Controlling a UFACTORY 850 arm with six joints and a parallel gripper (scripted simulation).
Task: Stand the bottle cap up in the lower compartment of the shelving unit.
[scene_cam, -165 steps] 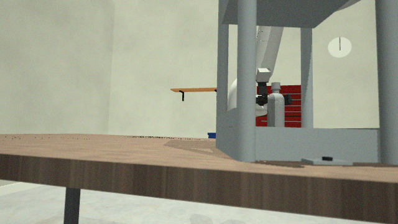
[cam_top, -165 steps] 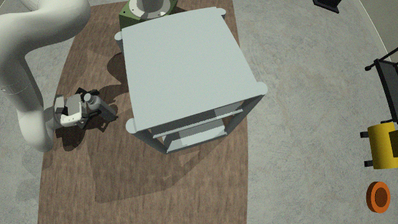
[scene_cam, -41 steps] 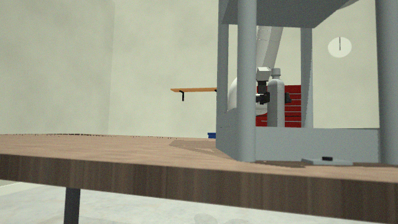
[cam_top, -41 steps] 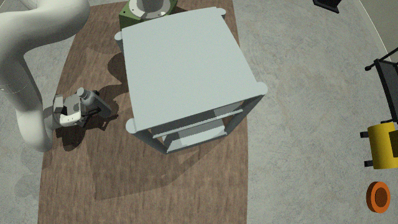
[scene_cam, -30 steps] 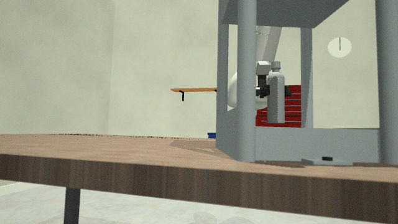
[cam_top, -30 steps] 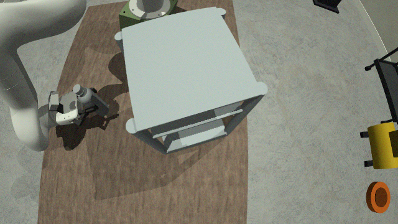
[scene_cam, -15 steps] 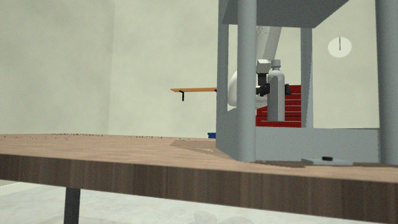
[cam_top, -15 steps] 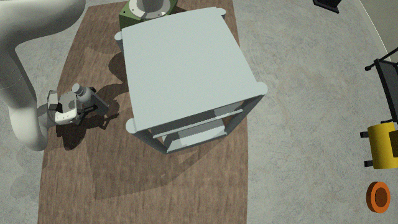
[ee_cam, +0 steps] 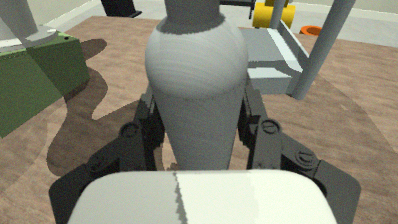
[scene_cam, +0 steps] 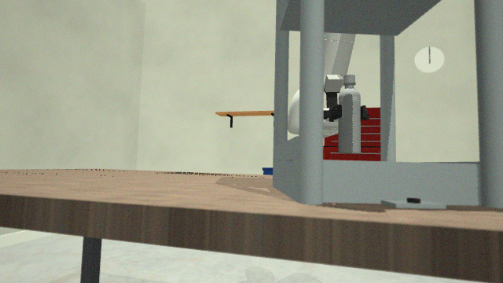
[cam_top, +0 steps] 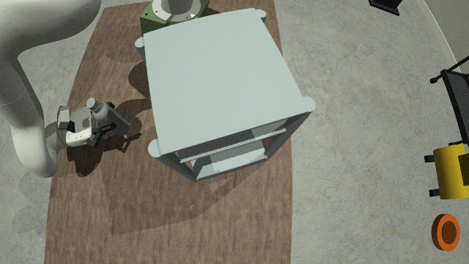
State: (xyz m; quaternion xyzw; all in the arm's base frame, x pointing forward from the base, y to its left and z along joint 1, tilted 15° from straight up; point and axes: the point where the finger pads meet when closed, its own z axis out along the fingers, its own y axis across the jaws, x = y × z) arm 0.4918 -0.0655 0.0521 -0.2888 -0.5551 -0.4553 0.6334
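Now: hand 31 cm to the right of the grey shelving unit, 4 cm past it and 2 cm below it. From my hand the other things lie so: grey bottle (3 cm above).
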